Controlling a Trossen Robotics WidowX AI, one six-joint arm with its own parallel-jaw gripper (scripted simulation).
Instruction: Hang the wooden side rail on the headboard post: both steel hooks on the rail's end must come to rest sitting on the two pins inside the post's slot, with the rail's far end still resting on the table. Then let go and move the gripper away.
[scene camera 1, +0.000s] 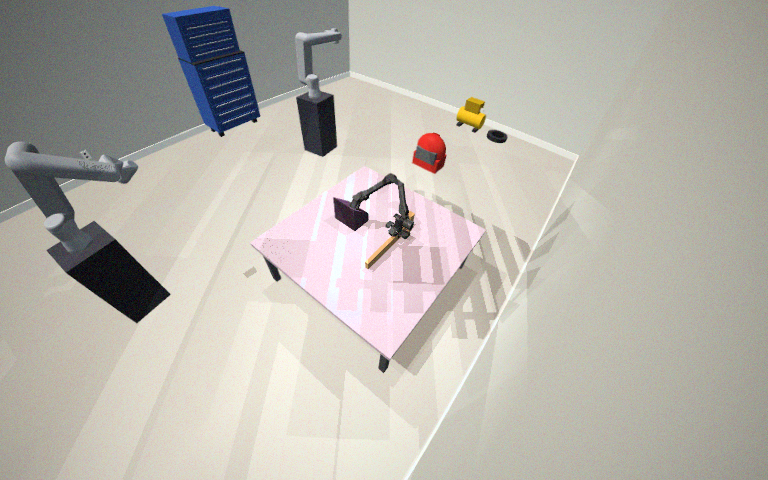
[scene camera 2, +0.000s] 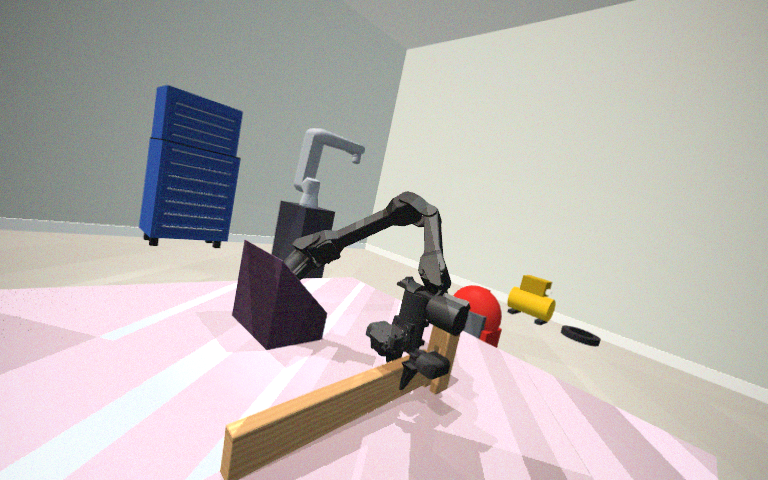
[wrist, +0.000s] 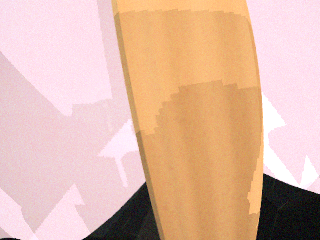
Labels:
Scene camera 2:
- my gripper: 395, 385
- headboard post: 442, 342
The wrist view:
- my gripper: 194, 172
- wooden side rail: 193, 84

